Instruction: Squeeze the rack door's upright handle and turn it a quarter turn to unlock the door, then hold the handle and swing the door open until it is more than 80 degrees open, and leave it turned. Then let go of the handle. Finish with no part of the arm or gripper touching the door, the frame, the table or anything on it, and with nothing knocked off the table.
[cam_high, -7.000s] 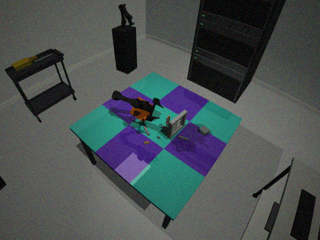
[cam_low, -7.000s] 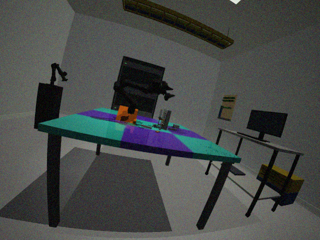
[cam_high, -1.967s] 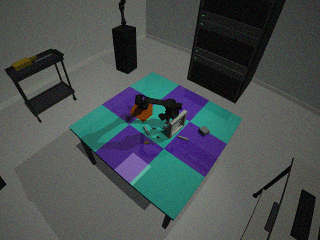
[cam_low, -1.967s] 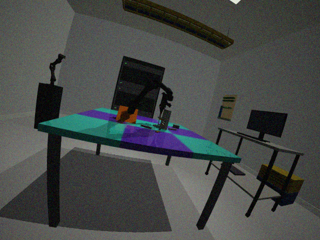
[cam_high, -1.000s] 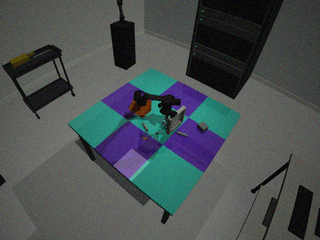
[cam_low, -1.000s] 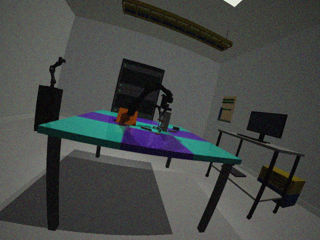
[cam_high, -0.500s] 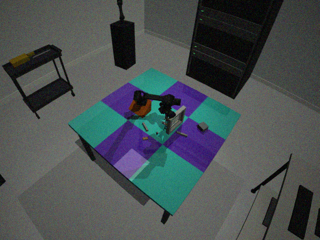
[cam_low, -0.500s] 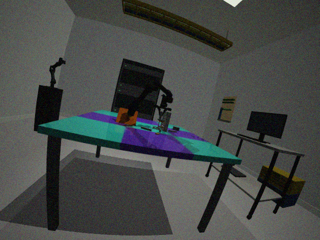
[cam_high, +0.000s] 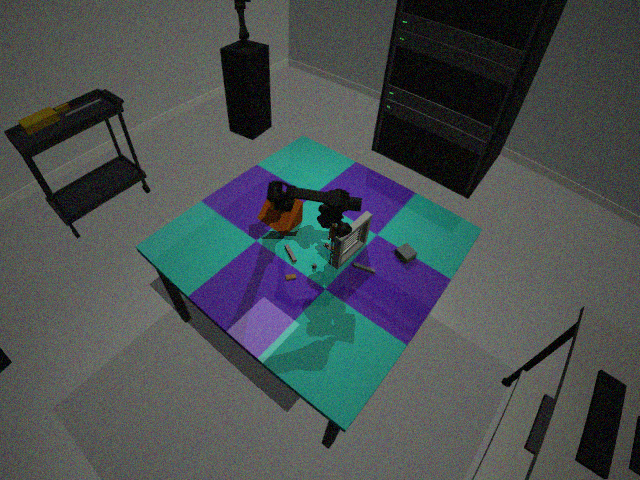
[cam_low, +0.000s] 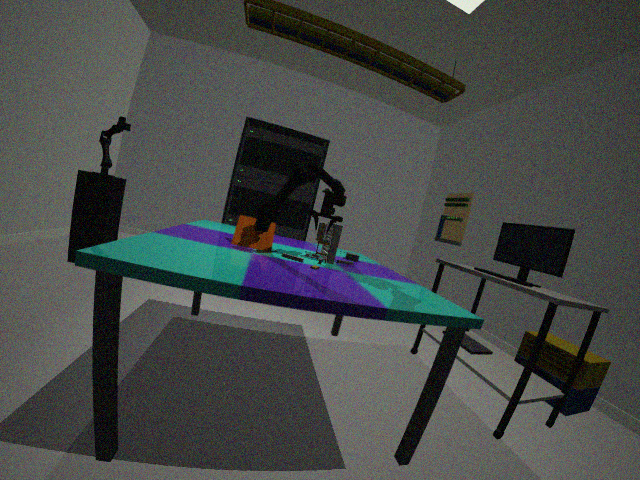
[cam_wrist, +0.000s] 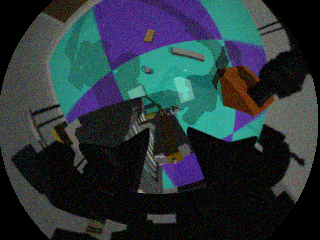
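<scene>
Right now my gripper tip is 30 mm above the upright handle and 10 mm to the right of it. From my gripper tip the other things lie so: small tan block 230 mm to the right, 140 mm below, 80 mm behind; then small cube 130 mm below, 120 mm to the right, 20 mm behind; then grey box 320 mm ahead, 180 mm to the left, 130 mm below.
</scene>
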